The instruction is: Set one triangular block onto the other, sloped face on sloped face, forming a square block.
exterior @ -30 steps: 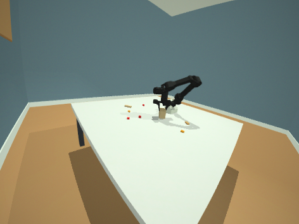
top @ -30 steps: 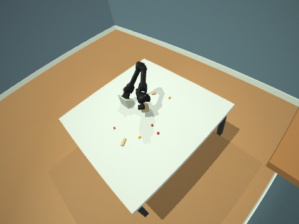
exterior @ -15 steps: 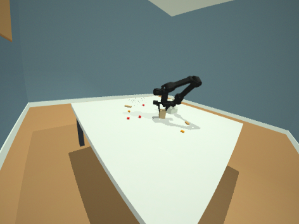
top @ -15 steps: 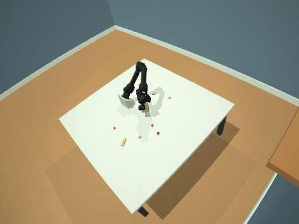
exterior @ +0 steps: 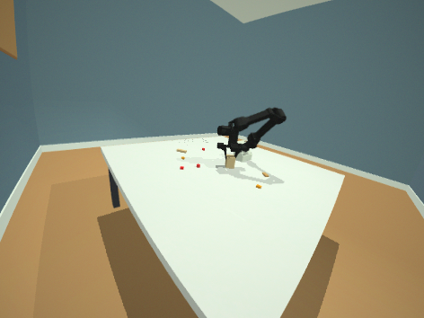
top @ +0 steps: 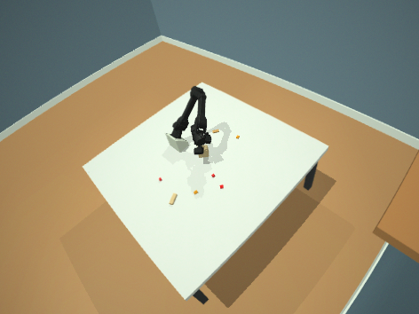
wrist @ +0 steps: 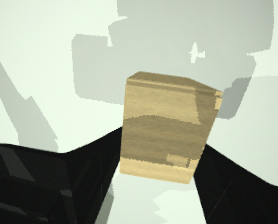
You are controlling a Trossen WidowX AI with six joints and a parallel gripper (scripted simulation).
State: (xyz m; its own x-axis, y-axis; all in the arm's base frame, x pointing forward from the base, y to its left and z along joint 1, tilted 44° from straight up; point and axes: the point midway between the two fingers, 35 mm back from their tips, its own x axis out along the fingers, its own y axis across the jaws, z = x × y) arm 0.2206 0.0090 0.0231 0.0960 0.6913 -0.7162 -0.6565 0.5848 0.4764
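Now: gripper tip 10 mm below the triangular block.
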